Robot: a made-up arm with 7 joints.
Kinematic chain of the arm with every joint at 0, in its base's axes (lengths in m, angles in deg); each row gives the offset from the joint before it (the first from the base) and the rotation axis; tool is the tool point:
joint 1: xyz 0 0 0.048 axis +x
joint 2: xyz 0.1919 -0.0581 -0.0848 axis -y
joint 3: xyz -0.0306 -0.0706 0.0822 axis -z
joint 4: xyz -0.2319 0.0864 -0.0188 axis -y
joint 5: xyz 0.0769 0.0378 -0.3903 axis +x
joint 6: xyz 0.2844 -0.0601 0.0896 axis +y
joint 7: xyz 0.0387 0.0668 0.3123 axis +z
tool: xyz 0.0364 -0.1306 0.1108
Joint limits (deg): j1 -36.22..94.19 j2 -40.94..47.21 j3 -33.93..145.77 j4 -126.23..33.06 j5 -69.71..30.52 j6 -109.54..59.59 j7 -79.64..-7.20
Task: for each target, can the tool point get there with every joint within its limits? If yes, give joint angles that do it. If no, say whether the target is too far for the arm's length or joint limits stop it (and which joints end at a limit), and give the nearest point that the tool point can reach.
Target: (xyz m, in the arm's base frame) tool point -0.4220 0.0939 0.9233
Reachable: no: joint limits stop it (at a limit: joint 1, joint 4, joint 5, joint 6, joint 7) | nearest point -0.3405 0.0946 0.7814 | short by 0.164 m
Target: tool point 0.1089 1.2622 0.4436
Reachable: no: joint limits stop it (at a limit: joint 1, joint 2, joint 5, joint 6, joint 7) | nearest point 0.0706 0.9795 0.3340 | short by 0.306 m
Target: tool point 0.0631 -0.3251 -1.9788
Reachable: no: too far | nearest point 0.0225 -0.1772 -1.0570 | short by 0.935 m
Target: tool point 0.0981 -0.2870 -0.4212
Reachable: yes | joints 38.83 0.05 121.82 -20.00 -12.23 46.45 -72.83
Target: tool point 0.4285 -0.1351 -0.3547
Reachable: yes | joints -16.11 34.88 2.14 -72.34 -12.96 24.31 -33.33
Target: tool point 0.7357 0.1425 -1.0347
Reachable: no: joint limits stop it (at a limit: joint 3, joint 4, joint 5, joint 6, joint 7) | nearest point 0.6510 0.1220 -0.8791 | short by 0.178 m
